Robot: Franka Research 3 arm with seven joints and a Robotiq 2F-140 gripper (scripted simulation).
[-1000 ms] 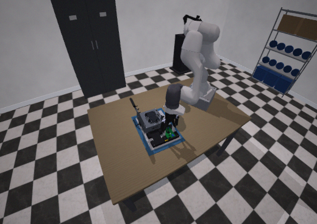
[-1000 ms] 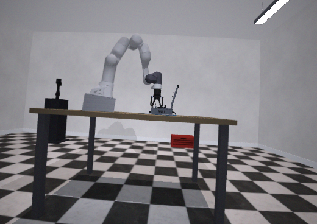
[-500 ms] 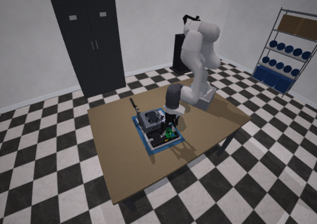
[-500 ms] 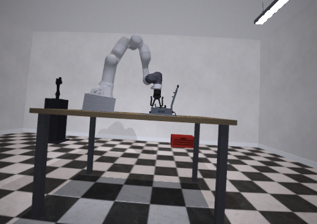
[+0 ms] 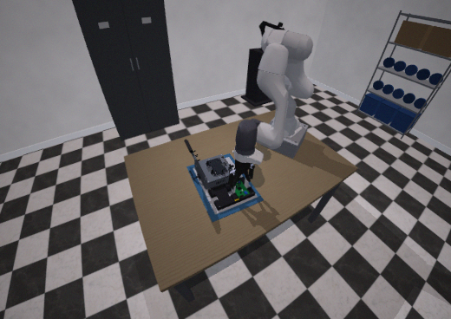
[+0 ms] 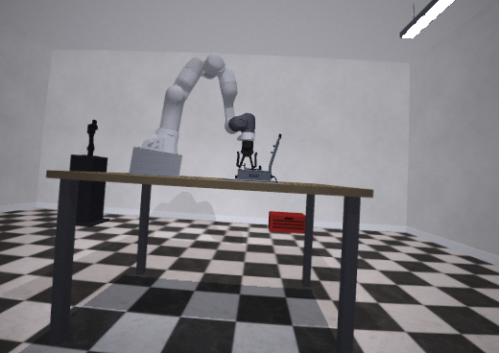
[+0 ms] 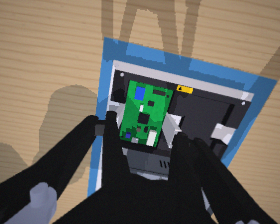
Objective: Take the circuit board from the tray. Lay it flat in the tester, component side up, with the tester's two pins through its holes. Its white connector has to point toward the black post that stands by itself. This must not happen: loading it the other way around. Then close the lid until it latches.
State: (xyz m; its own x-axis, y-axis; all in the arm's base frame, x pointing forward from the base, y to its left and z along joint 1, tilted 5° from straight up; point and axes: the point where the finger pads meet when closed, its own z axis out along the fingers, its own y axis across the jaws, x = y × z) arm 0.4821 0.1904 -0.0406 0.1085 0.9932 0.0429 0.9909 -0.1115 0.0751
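Right now my hand is 2 cm above the green circuit board. Round my hand: tester lid 17 cm ahead, 19 cm to the right, 14 cm above.
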